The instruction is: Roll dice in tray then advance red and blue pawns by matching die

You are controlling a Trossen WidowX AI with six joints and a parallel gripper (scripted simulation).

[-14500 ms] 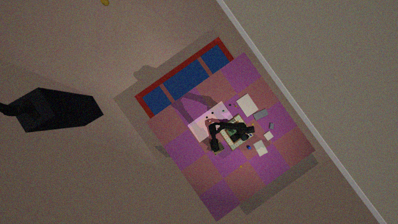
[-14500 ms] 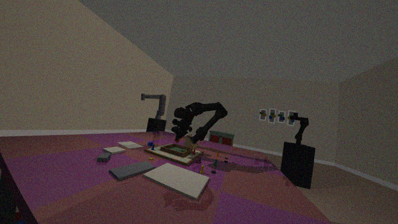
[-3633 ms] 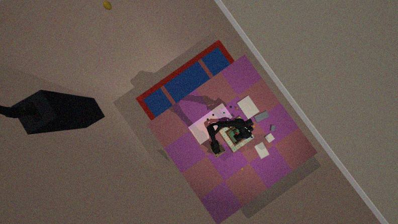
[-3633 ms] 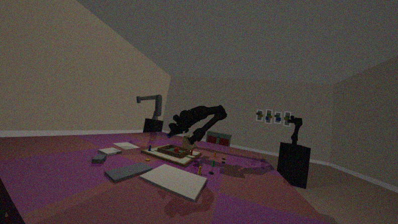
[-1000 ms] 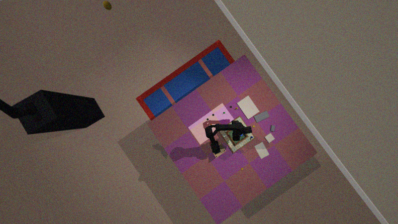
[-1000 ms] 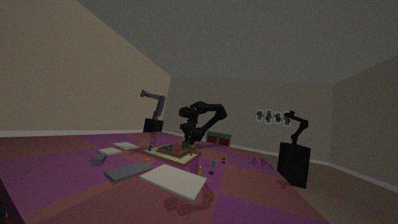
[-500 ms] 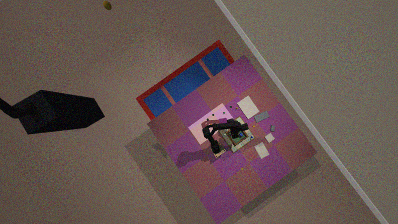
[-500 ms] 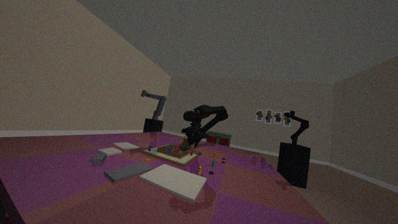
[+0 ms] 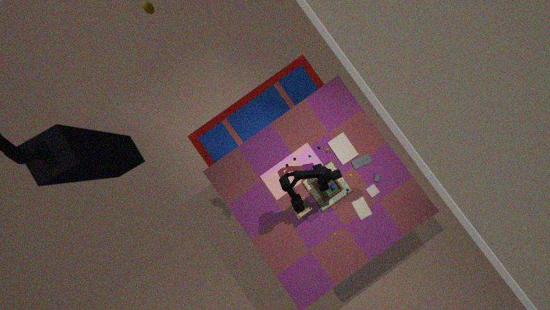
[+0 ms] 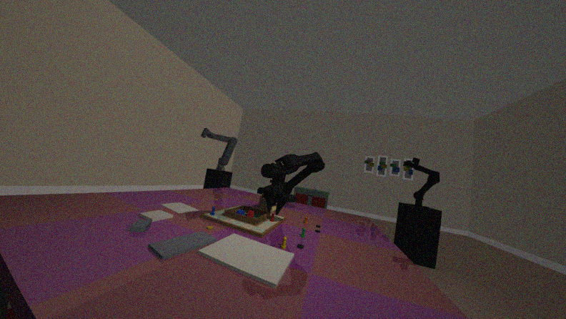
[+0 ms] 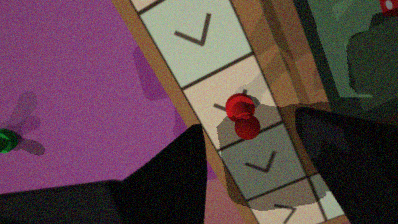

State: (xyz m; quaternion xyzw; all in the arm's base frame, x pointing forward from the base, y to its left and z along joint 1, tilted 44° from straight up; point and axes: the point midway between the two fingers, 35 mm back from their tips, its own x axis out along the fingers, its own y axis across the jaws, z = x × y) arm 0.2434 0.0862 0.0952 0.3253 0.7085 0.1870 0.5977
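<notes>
My gripper tip is now 21 cm to the left of the blue pawn, 14 cm short of it and 2 cm above it. From my gripper tip the other things lie so: green pawn 16 cm to the left, 3 cm below, 3 cm ahead; green tray 11 cm to the right, 4 cm below, 3 cm ahead; yellow pawn 17 cm ahead, 13 cm to the left, 3 cm below.
</notes>
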